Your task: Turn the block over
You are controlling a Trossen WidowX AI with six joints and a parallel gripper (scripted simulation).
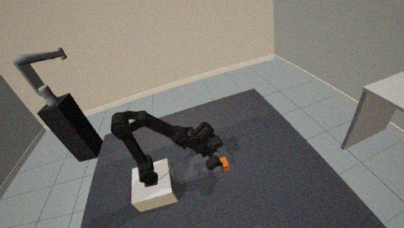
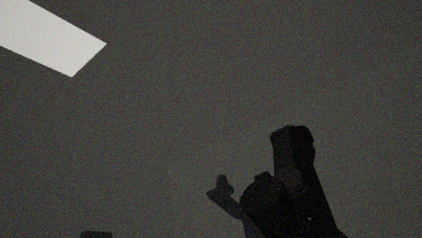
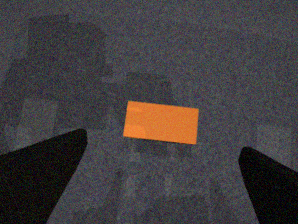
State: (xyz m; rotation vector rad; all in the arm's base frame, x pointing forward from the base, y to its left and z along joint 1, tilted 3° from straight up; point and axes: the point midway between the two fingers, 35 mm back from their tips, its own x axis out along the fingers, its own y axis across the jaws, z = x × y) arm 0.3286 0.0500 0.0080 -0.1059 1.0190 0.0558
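The orange block is 1 cm ahead of my gripper tip and 6 cm below it.
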